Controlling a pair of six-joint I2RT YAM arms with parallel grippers.
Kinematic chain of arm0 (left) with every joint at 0, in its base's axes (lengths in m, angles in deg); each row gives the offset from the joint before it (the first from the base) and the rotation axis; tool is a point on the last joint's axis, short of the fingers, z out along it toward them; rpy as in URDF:
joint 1: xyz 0 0 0.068 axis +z
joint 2: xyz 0.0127 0.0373 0.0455 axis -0.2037 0.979 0
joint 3: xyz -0.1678 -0.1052 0.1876 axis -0.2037 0.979 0
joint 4: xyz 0.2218 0.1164 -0.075 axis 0.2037 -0.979 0
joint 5: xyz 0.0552 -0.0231 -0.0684 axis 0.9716 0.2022 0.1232
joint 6: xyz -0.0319 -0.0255 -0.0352 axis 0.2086 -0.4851 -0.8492
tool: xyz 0 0 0 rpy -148.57 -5.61 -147.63
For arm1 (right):
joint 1: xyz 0 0 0.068 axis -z
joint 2: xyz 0.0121 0.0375 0.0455 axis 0.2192 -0.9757 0
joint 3: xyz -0.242 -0.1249 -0.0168 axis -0.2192 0.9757 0
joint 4: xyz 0.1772 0.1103 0.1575 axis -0.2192 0.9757 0
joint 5: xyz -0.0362 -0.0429 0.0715 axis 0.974 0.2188 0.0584
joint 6: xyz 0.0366 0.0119 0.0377 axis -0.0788 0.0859 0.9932
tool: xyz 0 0 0 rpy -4.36 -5.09 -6.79
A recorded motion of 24 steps. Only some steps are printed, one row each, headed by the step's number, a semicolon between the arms.
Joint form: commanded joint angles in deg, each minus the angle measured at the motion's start. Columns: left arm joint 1, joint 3, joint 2, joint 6, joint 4, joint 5; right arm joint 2, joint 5, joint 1, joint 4, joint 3, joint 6.
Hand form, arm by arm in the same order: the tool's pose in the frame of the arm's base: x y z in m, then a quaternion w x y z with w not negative. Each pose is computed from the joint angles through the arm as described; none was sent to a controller.
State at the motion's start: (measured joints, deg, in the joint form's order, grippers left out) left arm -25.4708 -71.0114 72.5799 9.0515 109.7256 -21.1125; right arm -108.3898 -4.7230 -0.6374 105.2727 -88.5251 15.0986
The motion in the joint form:
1: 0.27 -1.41 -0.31 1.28 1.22 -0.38; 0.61 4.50 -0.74 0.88 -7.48 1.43
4: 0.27 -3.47 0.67 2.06 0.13 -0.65; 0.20 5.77 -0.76 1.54 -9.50 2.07
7: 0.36 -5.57 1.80 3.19 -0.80 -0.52; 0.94 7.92 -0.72 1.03 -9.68 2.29
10: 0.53 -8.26 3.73 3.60 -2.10 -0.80; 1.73 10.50 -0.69 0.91 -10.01 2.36
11: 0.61 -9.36 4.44 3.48 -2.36 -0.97; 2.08 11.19 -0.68 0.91 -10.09 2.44
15: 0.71 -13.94 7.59 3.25 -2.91 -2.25; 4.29 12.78 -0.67 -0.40 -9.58 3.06
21: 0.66 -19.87 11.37 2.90 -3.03 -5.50; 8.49 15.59 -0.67 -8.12 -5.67 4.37
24: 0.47 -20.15 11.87 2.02 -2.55 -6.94; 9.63 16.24 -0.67 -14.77 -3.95 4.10
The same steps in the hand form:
1: 0.4480 -0.1362 0.3183 0.69355 0.37891 0.46170 -0.40281; 0.3959 0.1028 0.4380 0.53285 -0.15220 0.82684 0.09618
4: 0.4531 -0.1375 0.3207 0.69510 0.38383 0.45863 -0.39895; 0.3954 0.1020 0.4455 0.54045 -0.14151 0.82443 0.09054
7: 0.4589 -0.1381 0.3223 0.70003 0.38719 0.45513 -0.39102; 0.3918 0.0995 0.4523 0.55263 -0.12881 0.81983 0.07674
10: 0.4678 -0.1388 0.3202 0.69834 0.38898 0.45736 -0.38966; 0.3873 0.0965 0.4596 0.56359 -0.11485 0.81588 0.05929
11: 0.4709 -0.1389 0.3203 0.69811 0.38956 0.45681 -0.39014; 0.3852 0.0954 0.4624 0.56714 -0.11051 0.81432 0.05504
15: 0.4830 -0.1413 0.3193 0.69640 0.39849 0.44935 -0.39283; 0.3738 0.0915 0.4762 0.58921 -0.09573 0.80077 0.04937
21: 0.4949 -0.1457 0.3200 0.69025 0.42299 0.42999 -0.39969; 0.3583 0.0859 0.4950 0.64475 -0.06445 0.76034 0.04498
24: 0.4950 -0.1479 0.3176 0.68123 0.43047 0.42776 -0.40945; 0.3559 0.0848 0.5049 0.68417 -0.05626 0.72572 0.04560

